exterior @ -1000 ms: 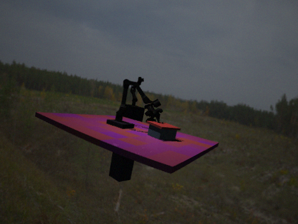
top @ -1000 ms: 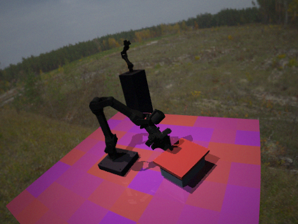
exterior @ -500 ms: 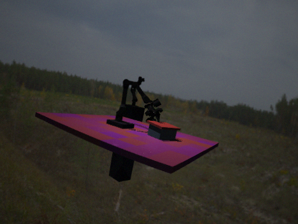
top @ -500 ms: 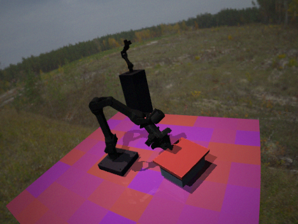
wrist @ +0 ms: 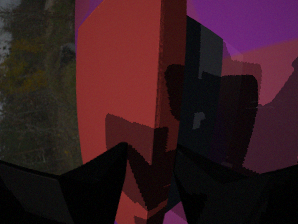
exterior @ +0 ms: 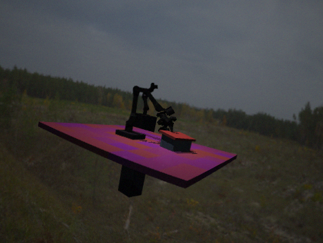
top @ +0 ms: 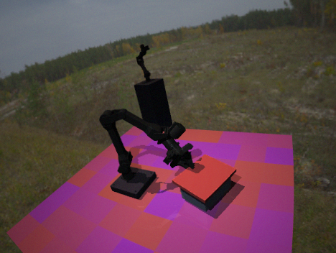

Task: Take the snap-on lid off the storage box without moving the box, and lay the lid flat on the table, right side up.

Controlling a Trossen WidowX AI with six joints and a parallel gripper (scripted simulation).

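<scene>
My gripper tip is 8 cm short of the red lid and 1 cm to the left of it. From my gripper tip the other things lie so: dark grey storage box: 8 cm ahead, 1 cm to the right, 6 cm below.
</scene>
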